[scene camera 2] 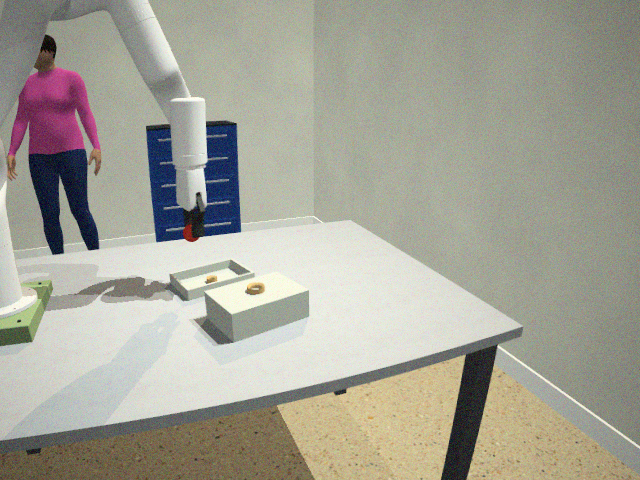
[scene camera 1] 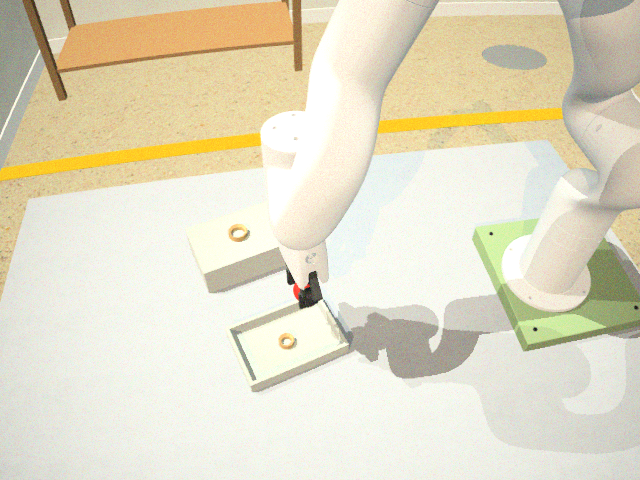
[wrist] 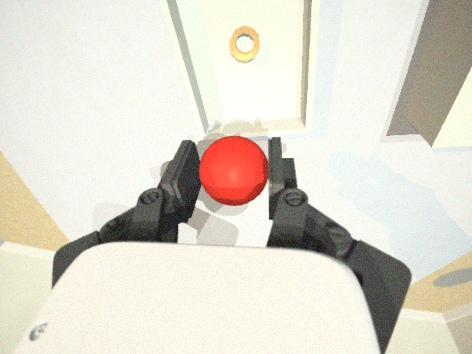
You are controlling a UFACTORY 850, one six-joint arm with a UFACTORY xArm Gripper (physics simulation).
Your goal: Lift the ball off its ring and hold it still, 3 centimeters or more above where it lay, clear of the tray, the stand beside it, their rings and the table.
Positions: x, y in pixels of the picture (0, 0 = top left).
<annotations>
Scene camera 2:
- my gripper: 194, 234
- shallow tray: 191, 283
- block stand: 247, 308
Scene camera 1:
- my gripper: 302, 293
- shallow tray: 272, 346
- block stand: 241, 245
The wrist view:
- my gripper: 233, 157
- red ball: 233, 170
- shallow tray: 245, 75
</annotations>
